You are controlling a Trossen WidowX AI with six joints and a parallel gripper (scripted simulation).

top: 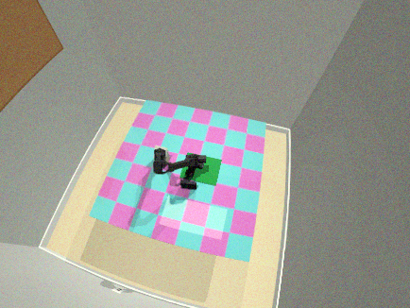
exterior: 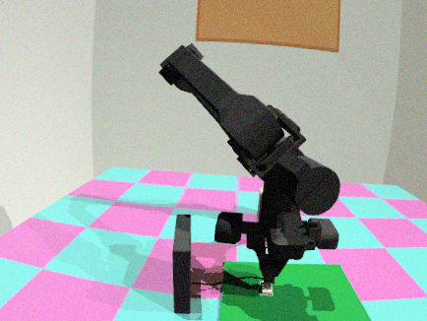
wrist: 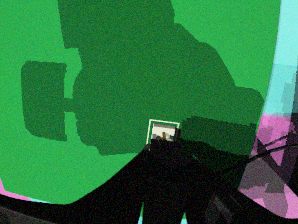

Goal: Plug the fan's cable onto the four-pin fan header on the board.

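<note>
The black plug is 1 cm behind my gripper tip and 1 cm above it. Also, from my gripper tip: black fan: 13 cm to the right, 2 cm ahead, 2 cm above; then green board: 6 cm below, 5 cm to the left, 5 cm ahead; then white four-pin fan header: 4 cm below, 1 cm behind.
</note>
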